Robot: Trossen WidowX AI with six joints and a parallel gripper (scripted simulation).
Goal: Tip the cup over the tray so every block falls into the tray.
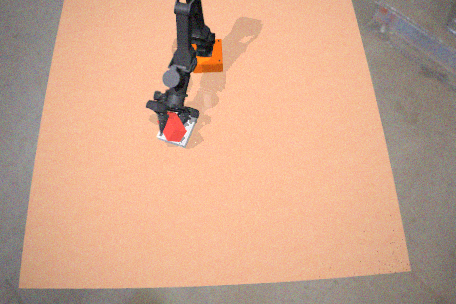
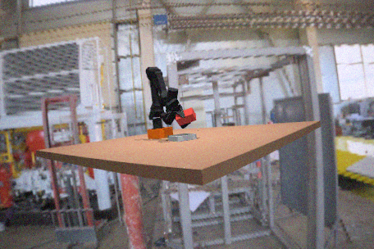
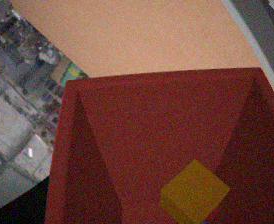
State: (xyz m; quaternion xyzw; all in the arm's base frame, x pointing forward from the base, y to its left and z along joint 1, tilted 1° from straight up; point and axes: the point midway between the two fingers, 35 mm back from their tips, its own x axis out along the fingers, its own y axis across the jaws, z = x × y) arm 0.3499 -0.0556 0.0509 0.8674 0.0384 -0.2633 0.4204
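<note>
My gripper tip is 20 mm past the yellow block, 20 mm to the right of it and 10 mm below it. Also, from my gripper tip: red square cup: 30 mm to the left, 30 mm above.
</note>
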